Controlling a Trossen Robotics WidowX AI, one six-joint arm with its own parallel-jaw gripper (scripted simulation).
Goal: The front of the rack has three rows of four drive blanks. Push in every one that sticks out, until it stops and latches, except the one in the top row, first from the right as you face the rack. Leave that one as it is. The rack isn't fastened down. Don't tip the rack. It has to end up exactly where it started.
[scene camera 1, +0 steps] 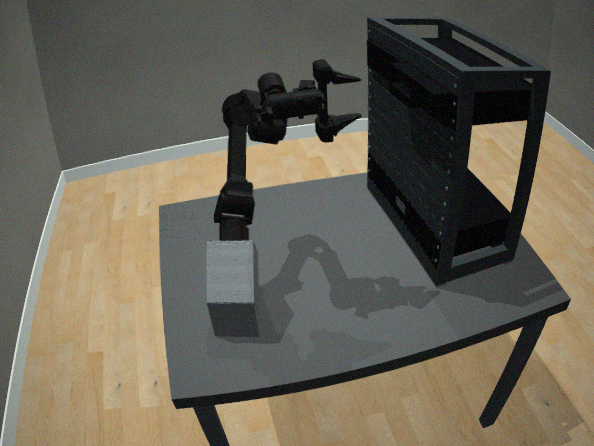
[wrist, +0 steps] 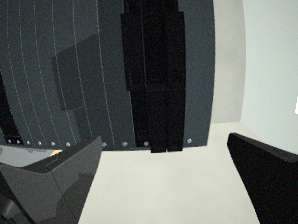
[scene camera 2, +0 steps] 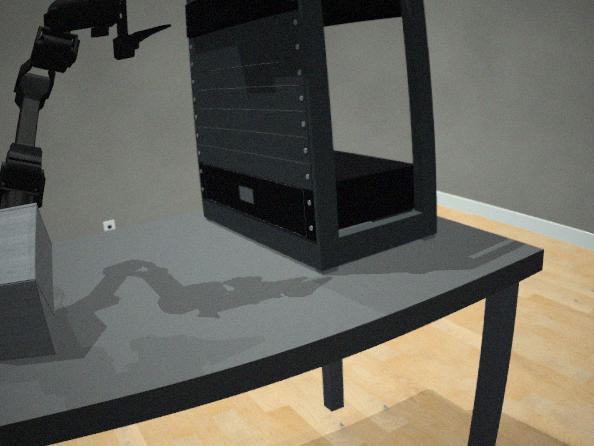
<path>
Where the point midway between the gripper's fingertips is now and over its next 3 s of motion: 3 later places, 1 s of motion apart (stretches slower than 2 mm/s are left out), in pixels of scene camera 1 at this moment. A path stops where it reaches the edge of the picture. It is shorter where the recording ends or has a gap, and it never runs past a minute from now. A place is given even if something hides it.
My gripper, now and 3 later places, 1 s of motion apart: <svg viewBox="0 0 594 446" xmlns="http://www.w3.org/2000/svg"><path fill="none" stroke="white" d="M360 97L362 95L399 95L396 94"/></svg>
</path>
